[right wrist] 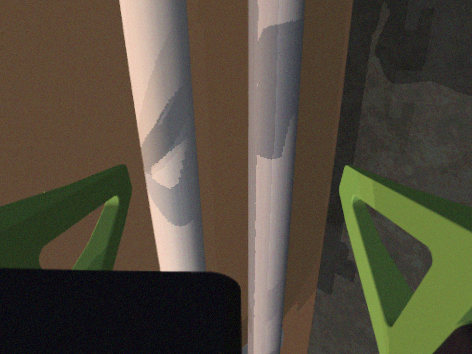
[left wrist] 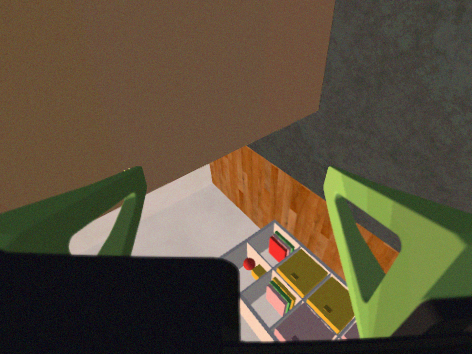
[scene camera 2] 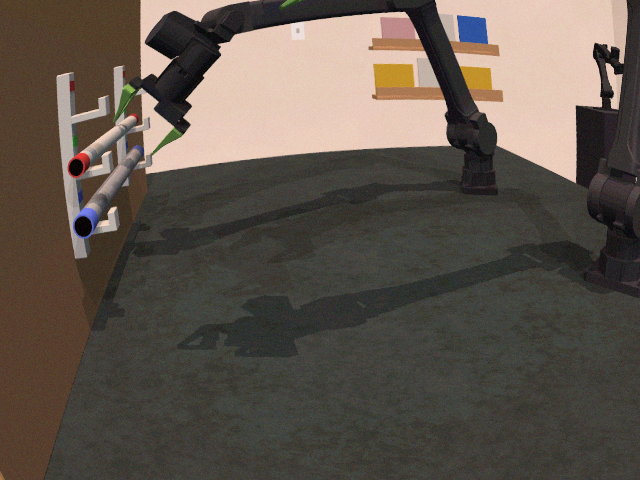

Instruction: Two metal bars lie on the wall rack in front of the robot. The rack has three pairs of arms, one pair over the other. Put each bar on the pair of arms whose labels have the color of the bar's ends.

Scene:
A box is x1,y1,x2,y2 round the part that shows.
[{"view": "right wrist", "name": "my right gripper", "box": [0,164,471,353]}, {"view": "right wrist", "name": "blue-ended bar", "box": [248,0,304,353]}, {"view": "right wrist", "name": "red-ended bar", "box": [119,0,205,271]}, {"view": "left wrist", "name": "my left gripper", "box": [0,166,471,353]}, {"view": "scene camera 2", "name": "my right gripper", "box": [113,59,199,154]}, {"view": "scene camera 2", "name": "blue-ended bar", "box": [73,146,143,238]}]

